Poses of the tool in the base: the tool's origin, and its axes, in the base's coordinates. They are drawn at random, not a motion.
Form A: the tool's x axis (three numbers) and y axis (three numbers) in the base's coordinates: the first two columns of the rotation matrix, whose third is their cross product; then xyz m.
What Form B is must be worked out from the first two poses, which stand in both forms.
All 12 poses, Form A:
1: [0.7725, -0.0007, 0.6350, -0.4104, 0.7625, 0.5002, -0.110, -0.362, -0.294]
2: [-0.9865, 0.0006, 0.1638, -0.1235, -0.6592, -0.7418, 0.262, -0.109, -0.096]
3: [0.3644, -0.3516, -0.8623, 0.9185, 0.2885, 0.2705, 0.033, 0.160, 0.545]
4: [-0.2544, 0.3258, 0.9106, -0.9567, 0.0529, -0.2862, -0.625, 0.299, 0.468]
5: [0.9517, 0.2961, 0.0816, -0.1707, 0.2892, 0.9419, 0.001, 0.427, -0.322]
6: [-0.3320, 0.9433, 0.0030, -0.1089, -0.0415, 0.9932, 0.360, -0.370, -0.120]
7: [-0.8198, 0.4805, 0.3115, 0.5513, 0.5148, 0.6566, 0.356, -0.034, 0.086]
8: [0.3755, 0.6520, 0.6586, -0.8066, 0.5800, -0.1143, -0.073, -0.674, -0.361]
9: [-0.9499, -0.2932, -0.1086, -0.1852, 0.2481, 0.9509, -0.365, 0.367, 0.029]
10: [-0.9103, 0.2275, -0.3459, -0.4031, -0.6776, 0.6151, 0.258, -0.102, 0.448]
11: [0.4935, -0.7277, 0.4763, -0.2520, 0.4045, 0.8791, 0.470, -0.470, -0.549]
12: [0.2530, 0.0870, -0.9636, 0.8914, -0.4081, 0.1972, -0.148, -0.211, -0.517]
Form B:
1: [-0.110, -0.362, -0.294, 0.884, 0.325, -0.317, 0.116]
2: [0.262, -0.109, -0.096, 0.034, 0.075, -0.411, 0.908]
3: [0.033, 0.160, 0.545, 0.721, 0.402, 0.352, -0.440]
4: [-0.625, 0.299, 0.468, 0.524, 0.314, -0.502, 0.612]
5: [0.001, 0.427, -0.322, 0.801, 0.578, 0.054, 0.146]
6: [0.360, -0.370, -0.120, 0.431, 0.385, 0.542, 0.610]
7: [0.356, -0.034, 0.086, 0.045, -0.297, -0.869, -0.393]
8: [-0.073, -0.674, -0.361, 0.821, 0.114, -0.339, 0.444]
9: [-0.365, 0.367, 0.029, 0.045, 0.152, -0.789, -0.594]
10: [0.258, -0.102, 0.448, 0.174, -0.121, 0.362, 0.908]
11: [0.470, -0.470, -0.549, 0.692, 0.518, -0.473, -0.172]
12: [-0.148, -0.211, -0.517, 0.407, 0.679, 0.360, -0.494]
